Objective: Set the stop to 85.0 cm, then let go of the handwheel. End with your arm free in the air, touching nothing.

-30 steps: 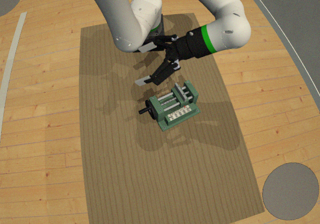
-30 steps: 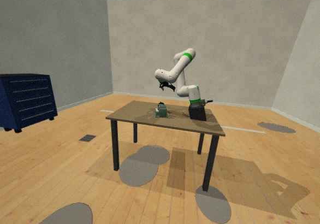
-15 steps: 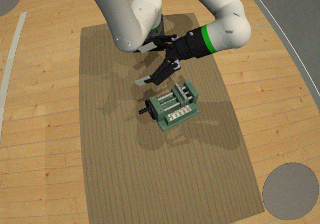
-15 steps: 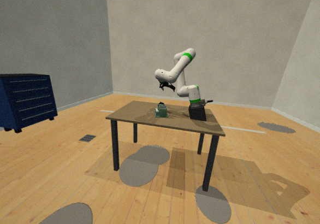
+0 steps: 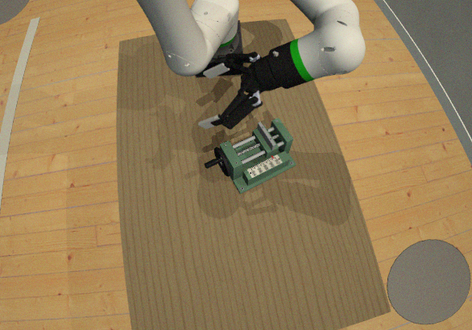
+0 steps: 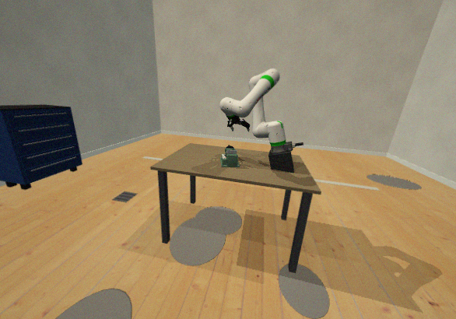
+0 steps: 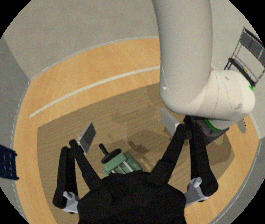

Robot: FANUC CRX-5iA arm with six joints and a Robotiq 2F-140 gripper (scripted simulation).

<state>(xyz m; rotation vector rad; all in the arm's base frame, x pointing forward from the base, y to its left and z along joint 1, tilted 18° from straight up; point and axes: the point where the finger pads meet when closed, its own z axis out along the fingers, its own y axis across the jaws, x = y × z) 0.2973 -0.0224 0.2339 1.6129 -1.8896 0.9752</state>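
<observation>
Now: hand 180 mm above the stop block, 170 mm to the right of it and 30 mm short of it.
</observation>
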